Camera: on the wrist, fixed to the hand. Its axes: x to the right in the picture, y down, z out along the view.
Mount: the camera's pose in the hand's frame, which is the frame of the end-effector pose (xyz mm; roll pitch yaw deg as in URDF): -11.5 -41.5 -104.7 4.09 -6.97 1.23
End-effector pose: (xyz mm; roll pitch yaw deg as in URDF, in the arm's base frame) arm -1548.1 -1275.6 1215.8 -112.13 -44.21 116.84
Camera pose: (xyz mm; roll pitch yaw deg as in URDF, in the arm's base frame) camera -1447.3 -1294.7 1263.6 -113.25 -40.17 124.69
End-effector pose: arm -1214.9 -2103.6 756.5 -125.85 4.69 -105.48
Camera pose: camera -1272.3 -2083.9 852.1 -121.06 9.74 -100.48
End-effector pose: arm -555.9 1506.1 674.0 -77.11 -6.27 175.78
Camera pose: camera -534.4 1616.1 689.7 -73.74 -6.58 -177.10
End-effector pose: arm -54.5 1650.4 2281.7 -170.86 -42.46 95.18
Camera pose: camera -71.3 1565.8 2355.1 -166.62 -35.38 95.06
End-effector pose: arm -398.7 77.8 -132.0 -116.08 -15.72 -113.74
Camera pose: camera -454.5 139.1 -54.9 -113.29 -11.48 -107.91
